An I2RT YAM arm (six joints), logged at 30 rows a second.
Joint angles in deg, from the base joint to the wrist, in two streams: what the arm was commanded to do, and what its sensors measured. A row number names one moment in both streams.
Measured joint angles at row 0: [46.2, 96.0, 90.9, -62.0, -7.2, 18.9]
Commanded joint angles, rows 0 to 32: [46.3, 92.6, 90.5, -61.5, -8.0, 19.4]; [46.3, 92.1, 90.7, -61.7, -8.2, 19.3]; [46.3, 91.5, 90.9, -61.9, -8.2, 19.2]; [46.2, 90.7, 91.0, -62.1, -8.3, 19.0]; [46.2, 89.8, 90.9, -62.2, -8.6, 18.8]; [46.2, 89.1, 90.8, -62.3, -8.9, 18.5]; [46.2, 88.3, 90.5, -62.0, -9.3, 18.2]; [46.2, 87.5, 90.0, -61.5, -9.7, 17.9]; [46.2, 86.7, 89.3, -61.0, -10.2, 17.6]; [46.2, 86.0, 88.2, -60.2, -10.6, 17.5]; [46.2, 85.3, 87.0, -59.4, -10.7, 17.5]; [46.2, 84.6, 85.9, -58.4, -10.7, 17.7]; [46.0, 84.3, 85.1, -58.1, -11.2, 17.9]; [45.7, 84.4, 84.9, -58.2, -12.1, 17.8]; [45.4, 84.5, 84.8, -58.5, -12.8, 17.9]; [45.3, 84.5, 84.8, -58.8, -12.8, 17.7]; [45.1, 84.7, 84.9, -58.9, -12.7, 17.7]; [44.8, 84.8, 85.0, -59.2, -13.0, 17.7]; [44.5, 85.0, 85.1, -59.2, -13.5, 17.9]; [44.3, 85.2, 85.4, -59.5, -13.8, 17.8]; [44.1, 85.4, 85.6, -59.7, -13.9, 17.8]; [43.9, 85.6, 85.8, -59.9, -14.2, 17.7]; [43.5, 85.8, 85.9, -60.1, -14.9, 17.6]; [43.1, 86.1, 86.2, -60.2, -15.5, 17.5]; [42.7, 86.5, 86.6, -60.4, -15.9, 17.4]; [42.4, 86.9, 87.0, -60.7, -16.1, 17.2]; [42.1, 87.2, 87.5, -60.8, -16.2, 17.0]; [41.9, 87.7, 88.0, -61.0, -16.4, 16.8]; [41.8, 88.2, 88.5, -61.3, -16.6, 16.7]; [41.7, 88.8, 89.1, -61.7, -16.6, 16.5]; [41.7, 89.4, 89.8, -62.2, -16.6, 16.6]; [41.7, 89.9, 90.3, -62.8, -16.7, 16.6]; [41.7, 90.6, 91.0, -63.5, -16.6, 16.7]
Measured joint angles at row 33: [41.7, 89.7, 89.0, -61.0, -16.1, 17.8]
